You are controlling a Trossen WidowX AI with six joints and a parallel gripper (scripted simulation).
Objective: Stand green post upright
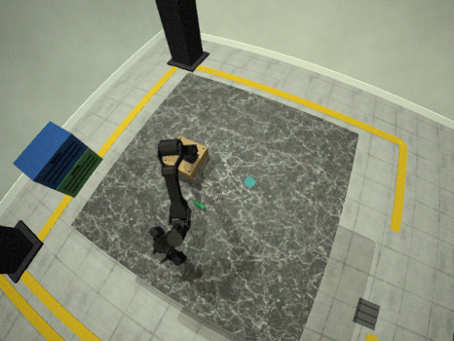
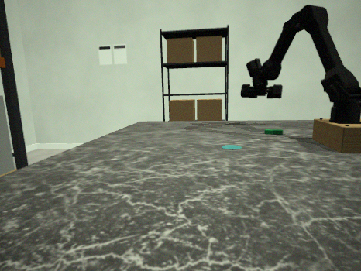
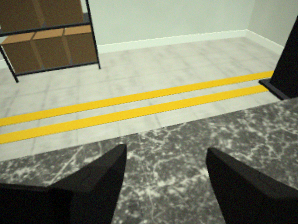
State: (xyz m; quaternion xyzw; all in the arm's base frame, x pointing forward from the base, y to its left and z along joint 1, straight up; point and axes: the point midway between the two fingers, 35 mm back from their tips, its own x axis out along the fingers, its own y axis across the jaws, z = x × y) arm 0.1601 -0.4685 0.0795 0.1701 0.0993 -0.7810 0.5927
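The green post is 270 mm to the left of my hand and 140 mm below it. Also, from my hand: cyan circle: 510 mm to the left, 170 mm ahead, 150 mm below.
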